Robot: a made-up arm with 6 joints. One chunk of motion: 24 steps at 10 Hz.
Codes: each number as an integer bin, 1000 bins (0 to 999) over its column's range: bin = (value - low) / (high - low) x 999, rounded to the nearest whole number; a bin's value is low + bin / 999 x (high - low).
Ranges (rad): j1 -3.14..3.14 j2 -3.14..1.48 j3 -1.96..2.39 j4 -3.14..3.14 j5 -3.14..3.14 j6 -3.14..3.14
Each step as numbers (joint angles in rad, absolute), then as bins.
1 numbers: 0.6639 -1.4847 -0.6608 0.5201 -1.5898 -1.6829
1 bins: 605 358 298 582 247 232
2 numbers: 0.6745 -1.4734 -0.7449 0.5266 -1.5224 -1.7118
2 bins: 607 360 279 583 257 227
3 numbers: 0.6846 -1.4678 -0.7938 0.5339 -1.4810 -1.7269
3 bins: 608 362 268 584 264 225
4 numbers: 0.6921 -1.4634 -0.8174 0.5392 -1.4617 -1.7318
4 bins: 610 363 262 585 267 224
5 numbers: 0.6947 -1.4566 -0.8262 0.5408 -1.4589 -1.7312
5 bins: 610 364 260 586 267 224
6 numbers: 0.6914 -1.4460 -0.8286 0.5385 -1.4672 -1.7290
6 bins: 609 366 260 585 266 224
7 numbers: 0.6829 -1.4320 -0.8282 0.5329 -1.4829 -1.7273
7 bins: 608 369 260 584 264 225
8 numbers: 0.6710 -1.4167 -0.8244 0.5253 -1.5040 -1.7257
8 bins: 606 373 261 583 260 225
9 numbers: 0.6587 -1.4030 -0.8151 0.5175 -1.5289 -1.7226
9 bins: 604 376 263 582 256 225
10 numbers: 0.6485 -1.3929 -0.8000 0.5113 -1.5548 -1.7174
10 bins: 603 378 266 581 252 226
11 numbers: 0.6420 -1.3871 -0.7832 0.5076 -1.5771 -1.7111
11 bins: 602 379 270 580 249 227
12 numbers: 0.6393 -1.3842 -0.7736 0.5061 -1.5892 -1.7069
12 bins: 601 380 272 580 247 228
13 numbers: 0.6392 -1.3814 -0.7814 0.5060 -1.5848 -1.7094
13 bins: 601 380 271 580 247 228
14 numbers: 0.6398 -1.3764 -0.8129 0.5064 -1.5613 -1.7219
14 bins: 601 381 263 580 251 226
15 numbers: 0.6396 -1.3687 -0.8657 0.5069 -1.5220 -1.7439
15 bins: 601 383 251 580 257 222
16 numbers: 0.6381 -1.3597 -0.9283 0.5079 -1.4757 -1.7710
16 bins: 601 385 237 580 265 218
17 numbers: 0.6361 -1.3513 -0.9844 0.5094 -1.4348 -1.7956
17 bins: 601 387 224 581 271 214
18 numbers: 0.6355 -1.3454 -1.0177 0.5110 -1.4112 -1.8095
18 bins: 601 388 216 581 275 212
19 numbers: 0.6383 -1.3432 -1.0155 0.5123 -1.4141 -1.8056
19 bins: 601 389 217 581 275 212
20 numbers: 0.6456 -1.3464 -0.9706 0.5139 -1.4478 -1.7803
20 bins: 602 388 227 581 269 216
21 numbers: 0.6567 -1.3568 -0.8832 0.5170 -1.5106 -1.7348
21 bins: 604 386 247 582 259 224
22 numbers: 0.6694 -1.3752 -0.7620 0.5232 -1.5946 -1.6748
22 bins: 606 382 275 583 246 233
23 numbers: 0.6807 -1.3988 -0.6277 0.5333 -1.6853 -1.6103
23 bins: 608 377 306 584 231 243
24 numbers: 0.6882 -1.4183 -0.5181 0.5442 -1.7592 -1.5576
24 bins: 609 372 331 586 220 252
